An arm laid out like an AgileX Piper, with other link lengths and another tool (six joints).
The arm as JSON. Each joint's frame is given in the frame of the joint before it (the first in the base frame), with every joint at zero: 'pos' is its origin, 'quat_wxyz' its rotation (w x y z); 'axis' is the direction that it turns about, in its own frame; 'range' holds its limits. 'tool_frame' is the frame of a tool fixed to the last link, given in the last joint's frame.
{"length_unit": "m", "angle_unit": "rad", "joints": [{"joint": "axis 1", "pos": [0.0, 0.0, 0.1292], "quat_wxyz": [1.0, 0.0, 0.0, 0.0], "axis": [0.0, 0.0, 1.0], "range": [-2.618, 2.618]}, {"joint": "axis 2", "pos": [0.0, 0.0, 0.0], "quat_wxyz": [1.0, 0.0, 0.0, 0.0], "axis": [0.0, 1.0, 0.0], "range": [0.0, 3.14]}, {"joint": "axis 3", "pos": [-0.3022, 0.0, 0.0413], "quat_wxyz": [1.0, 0.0, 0.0, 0.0], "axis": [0.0, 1.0, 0.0], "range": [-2.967, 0.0]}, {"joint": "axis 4", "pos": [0.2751, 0.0, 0.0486], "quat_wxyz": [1.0, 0.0, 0.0, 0.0], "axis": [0.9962, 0.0, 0.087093], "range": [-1.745, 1.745]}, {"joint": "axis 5", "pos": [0.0, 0.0, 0.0], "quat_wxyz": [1.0, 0.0, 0.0, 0.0], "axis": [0.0, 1.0, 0.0], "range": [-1.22, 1.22]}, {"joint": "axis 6", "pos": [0.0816, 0.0, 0.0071], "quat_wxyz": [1.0, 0.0, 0.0, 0.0], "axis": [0.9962, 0.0, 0.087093], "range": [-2.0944, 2.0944]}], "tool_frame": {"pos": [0.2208, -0.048, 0.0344], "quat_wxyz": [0.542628, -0.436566, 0.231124, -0.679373]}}
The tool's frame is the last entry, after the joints.
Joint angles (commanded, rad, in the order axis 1, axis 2, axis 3, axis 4, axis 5, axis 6), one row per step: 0.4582, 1.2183, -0.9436, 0.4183, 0.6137, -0.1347; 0.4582, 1.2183, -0.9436, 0.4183, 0.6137, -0.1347; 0.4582, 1.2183, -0.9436, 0.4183, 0.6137, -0.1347; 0.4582, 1.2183, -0.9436, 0.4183, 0.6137, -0.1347; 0.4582, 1.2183, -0.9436, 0.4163, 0.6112, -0.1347; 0.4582, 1.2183, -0.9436, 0.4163, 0.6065, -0.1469; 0.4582, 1.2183, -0.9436, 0.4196, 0.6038, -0.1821; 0.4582, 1.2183, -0.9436, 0.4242, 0.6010, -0.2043; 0.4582, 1.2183, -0.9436, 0.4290, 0.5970, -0.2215; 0.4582, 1.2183, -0.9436, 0.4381, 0.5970, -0.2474
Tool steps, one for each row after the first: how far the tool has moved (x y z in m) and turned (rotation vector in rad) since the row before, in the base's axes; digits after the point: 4 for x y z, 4 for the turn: 0.0000, 0.0000, 0.0000, 0.0000, 0.0000, 0.0000; 0.0000, 0.0000, 0.0000, 0.0000, 0.0000, 0.0000; 0.0000, 0.0000, 0.0000, 0.0000, 0.0000, 0.0000; 0.0007, -0.0003, 0.0005, -0.0009, -0.0030, -0.0006; 0.0014, 0.0002, 0.0014, -0.0049, -0.0104, 0.0063; 0.0013, 0.0012, 0.0019, -0.0150, -0.0192, 0.0217; 0.0009, 0.0011, 0.0015, -0.0069, -0.0120, 0.0127; 0.0010, 0.0010, 0.0016, -0.0037, -0.0104, 0.0088; 0.0001, 0.0018, 0.0012, -0.0059, -0.0098, 0.0153
